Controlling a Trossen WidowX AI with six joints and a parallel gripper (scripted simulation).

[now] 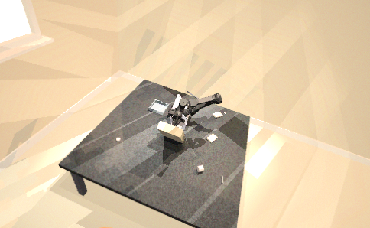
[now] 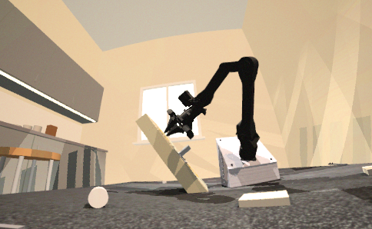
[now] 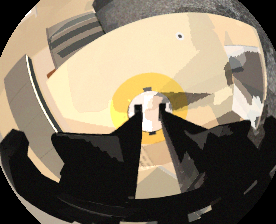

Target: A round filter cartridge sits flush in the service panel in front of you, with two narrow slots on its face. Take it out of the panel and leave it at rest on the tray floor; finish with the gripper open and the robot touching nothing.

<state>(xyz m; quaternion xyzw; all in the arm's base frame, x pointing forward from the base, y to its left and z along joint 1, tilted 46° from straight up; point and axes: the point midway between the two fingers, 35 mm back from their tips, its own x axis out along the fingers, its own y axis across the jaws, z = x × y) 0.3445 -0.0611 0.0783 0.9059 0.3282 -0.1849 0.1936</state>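
Now: the round filter cartridge 20 mm ahead of my gripper tip and 10 mm below it. From my gripper tip the other things lie so: tan service panel (90 mm below, 30 mm behind); then grey tray (400 mm behind, 300 mm to the right, 240 mm below); then thin stick (490 mm to the left, 240 mm below, 80 mm ahead).
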